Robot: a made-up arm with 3 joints. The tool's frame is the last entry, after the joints. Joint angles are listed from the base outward.
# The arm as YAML. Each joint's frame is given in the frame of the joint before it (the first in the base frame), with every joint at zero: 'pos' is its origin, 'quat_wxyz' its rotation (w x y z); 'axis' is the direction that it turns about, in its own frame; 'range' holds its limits. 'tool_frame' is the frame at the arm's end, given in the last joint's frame.
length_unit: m
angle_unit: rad
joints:
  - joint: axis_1
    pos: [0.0, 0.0, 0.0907]
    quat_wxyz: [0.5, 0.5, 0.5, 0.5]
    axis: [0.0, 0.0, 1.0]
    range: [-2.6, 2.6]
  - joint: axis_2
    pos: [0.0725, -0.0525, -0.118]
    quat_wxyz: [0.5, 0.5, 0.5, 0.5]
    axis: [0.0, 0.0, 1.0]
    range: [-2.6, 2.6]
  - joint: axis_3
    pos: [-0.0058, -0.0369, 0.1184]
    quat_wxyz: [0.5, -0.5, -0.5, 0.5]
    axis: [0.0, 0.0, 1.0]
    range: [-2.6, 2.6]
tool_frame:
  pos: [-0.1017, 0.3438, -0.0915]
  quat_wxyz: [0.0, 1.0, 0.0, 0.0]
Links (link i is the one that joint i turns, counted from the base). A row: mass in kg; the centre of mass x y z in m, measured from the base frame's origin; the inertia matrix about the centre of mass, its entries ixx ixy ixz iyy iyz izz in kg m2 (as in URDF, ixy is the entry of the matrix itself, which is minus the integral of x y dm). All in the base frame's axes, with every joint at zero. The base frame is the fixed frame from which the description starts. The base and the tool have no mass.
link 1: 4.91; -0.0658 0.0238 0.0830; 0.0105 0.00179 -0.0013 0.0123 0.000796 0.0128
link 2: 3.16; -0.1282 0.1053 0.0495; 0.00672 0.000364 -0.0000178 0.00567 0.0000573 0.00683
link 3: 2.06; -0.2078 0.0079 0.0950; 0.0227 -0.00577 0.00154 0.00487 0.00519 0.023
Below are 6 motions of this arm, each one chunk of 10 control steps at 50 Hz.
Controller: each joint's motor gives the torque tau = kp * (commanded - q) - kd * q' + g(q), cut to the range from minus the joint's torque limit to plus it. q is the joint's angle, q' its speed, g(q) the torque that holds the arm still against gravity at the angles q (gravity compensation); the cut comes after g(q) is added. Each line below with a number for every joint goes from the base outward.
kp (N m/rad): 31 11 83
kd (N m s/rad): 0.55 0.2 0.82
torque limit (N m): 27 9.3 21
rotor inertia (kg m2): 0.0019 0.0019 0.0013
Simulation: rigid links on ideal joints. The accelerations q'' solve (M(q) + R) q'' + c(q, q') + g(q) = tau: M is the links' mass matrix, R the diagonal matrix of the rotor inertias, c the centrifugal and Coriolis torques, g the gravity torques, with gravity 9.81 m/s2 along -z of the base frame. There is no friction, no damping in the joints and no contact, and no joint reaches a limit. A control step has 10 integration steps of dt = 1/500 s. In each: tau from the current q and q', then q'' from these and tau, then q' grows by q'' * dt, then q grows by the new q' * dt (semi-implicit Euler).
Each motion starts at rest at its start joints. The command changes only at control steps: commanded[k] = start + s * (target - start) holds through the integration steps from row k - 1 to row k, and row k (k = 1, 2, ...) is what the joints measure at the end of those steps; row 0 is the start. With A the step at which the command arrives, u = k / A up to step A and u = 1 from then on. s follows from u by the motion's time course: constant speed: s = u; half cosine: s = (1 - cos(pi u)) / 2; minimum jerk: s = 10 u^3 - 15 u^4 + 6 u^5; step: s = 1 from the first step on.
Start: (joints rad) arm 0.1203 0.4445 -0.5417
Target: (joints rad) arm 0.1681 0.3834 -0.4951
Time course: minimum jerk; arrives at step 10
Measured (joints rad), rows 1 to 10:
1: 0.1203 0.4445 -0.5416
2: 0.1206 0.4446 -0.5410
3: 0.1218 0.4447 -0.5390
4: 0.1245 0.4438 -0.5347
5: 0.1295 0.4406 -0.5277
6: 0.1372 0.4331 -0.5183
7: 0.1472 0.4203 -0.5078
8: 0.1584 0.4025 -0.4976
9: 0.1694 0.3821 -0.4894
10: 0.1785 0.3629 -0.4841

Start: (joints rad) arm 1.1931 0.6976 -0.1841
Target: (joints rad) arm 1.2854 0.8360 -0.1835
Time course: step
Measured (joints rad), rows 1 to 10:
1: 1.2005 0.7157 -0.1782
2: 1.2186 0.7533 -0.1683
3: 1.2426 0.7931 -0.1626
4: 1.2680 0.8252 -0.1655
5: 1.2914 0.8473 -0.1760
6: 1.3109 0.8620 -0.1896
7: 1.3252 0.8733 -0.2008
8: 1.3336 0.8834 -0.2064
9: 1.3359 0.8910 -0.2058
10: 1.3322 0.8932 -0.2009

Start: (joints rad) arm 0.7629 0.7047 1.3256
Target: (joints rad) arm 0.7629 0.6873 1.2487
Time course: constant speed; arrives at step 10
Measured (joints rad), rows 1 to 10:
1: 0.7621 0.7050 1.3238
2: 0.7600 0.7057 1.3182
3: 0.7567 0.7067 1.3090
4: 0.7534 0.7073 1.2979
5: 0.7512 0.7072 1.2871
6: 0.7507 0.7061 1.2777
7: 0.7519 0.7040 1.2702
8: 0.7544 0.7011 1.2638
9: 0.7575 0.6978 1.2576
10: 0.7606 0.6943 1.2506

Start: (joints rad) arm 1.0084 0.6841 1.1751
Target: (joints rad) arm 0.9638 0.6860 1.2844
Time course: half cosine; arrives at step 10
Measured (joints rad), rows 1 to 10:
1: 1.0086 0.6841 1.1757
2: 1.0094 0.6838 1.1785
3: 1.0114 0.6834 1.1857
4: 1.0142 0.6827 1.1986
5: 1.0172 0.6821 1.2168
6: 1.0187 0.6821 1.2380
7: 1.0171 0.6832 1.2592
8: 1.0111 0.6859 1.2772
9: 1.0002 0.6904 1.2896
10: 0.9849 0.6964 1.2954

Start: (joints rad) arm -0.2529 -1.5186 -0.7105
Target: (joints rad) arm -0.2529 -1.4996 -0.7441
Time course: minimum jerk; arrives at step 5
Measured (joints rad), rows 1 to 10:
1: -0.2528 -1.5189 -0.7109
2: -0.2524 -1.5206 -0.7136
3: -0.2513 -1.5242 -0.7208
4: -0.2500 -1.5277 -0.7322
5: -0.2491 -1.5267 -0.7441
6: -0.2495 -1.5187 -0.7524
7: -0.2512 -1.5045 -0.7554
8: -0.2537 -1.4877 -0.7539
9: -0.2562 -1.4732 -0.7502
10: -0.2578 -1.4649 -0.7468

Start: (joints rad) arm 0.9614 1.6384 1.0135
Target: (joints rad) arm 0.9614 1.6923 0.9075
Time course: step
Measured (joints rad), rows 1 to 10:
1: 0.9521 1.6365 0.9894
2: 0.9345 1.6335 0.9391
3: 0.9208 1.6330 0.8898
4: 0.9193 1.6377 0.8608
5: 0.9314 1.6482 0.8583
6: 0.9528 1.6630 0.8766
7: 0.9763 1.6792 0.9029
8: 0.9952 1.6940 0.9239
9: 1.0051 1.7057 0.9315
10: 1.0059 1.7141 0.9253

